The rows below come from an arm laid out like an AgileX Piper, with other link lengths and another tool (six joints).
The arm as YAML. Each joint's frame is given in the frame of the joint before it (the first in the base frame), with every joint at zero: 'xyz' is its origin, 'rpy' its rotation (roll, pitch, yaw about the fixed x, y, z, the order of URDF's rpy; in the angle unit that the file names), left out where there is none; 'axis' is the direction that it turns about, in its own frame. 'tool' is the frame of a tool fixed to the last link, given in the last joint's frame.
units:
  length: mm
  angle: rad
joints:
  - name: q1
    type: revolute
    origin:
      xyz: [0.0, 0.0, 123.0]
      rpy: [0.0, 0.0, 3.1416]
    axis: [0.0, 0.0, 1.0]
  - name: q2
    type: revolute
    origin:
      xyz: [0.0, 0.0, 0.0]
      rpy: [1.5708, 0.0, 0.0]
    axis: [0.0, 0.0, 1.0]
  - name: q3
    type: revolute
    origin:
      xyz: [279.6, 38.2, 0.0]
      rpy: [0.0, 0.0, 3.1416]
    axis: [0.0, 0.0, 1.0]
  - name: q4
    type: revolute
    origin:
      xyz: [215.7, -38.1, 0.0]
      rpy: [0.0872, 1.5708, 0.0]
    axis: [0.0, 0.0, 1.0]
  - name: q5
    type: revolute
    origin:
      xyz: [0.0, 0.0, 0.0]
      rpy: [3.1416, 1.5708, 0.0]
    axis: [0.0, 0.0, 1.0]
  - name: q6
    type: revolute
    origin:
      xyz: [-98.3, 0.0, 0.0]
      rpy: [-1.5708, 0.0, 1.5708]
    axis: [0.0, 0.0, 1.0]
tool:
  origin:
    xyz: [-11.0, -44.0, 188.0]
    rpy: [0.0, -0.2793, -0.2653]
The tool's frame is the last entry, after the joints.
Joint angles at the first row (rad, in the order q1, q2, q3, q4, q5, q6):
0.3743, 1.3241, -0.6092, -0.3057, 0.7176, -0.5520
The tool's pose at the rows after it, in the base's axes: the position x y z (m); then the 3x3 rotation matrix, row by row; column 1 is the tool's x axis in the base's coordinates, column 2 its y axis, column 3 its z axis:
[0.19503 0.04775 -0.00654], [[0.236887 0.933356 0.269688], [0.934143 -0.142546 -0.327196], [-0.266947 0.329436 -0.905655]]
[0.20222 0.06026 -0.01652], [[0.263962 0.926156 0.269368], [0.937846 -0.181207 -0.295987], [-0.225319 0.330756 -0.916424]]
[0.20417 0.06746 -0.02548], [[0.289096 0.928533 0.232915], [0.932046 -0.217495 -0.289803], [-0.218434 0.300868 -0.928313]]
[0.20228 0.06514 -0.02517], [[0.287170 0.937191 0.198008], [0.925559 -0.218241 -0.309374], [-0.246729 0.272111 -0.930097]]
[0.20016 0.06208 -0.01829], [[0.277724 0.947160 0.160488], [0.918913 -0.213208 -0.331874], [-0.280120 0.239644 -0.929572]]
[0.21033 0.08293 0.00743], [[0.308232 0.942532 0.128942], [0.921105 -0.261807 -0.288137], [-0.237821 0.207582 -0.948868]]
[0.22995 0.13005 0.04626], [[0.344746 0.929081 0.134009], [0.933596 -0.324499 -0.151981], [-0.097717 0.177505 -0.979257]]
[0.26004 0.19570 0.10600], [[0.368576 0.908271 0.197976], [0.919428 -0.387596 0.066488], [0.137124 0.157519 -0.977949]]
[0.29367 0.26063 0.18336], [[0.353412 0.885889 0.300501], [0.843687 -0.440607 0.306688], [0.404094 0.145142 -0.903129]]
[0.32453 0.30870 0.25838], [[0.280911 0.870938 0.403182], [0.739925 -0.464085 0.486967], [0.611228 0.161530 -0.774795]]
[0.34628 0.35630 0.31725], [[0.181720 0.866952 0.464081], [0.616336 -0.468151 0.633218], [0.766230 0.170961 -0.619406]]
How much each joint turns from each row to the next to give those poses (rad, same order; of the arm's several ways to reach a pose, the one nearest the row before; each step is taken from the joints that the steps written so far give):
0.0000, 0.0238, 0.0457, -0.0004, -0.1114, 0.0026
0.0000, 0.0478, 0.0157, 0.0100, -0.0844, 0.0408
0.0020, 0.0618, -0.0157, 0.0179, -0.0219, 0.0290
0.0015, 0.0256, -0.0378, 0.0110, 0.0528, -0.0099
0.0007, 0.0127, -0.0605, 0.0214, 0.0924, -0.0309
0.0000, 0.0000, -0.1437, 0.1059, 0.1400, -0.0492
0.0000, 0.0000, -0.1741, 0.1665, 0.1051, -0.0516
0.0001, 0.0012, -0.1887, 0.2078, 0.0458, -0.0379
0.0011, 0.0128, -0.1739, 0.2200, -0.0253, -0.0326
0.0098, 0.0389, -0.1533, 0.1846, -0.0679, -0.0593
0.0409, 0.0698, -0.1026, 0.2163, -0.1177, -0.1238

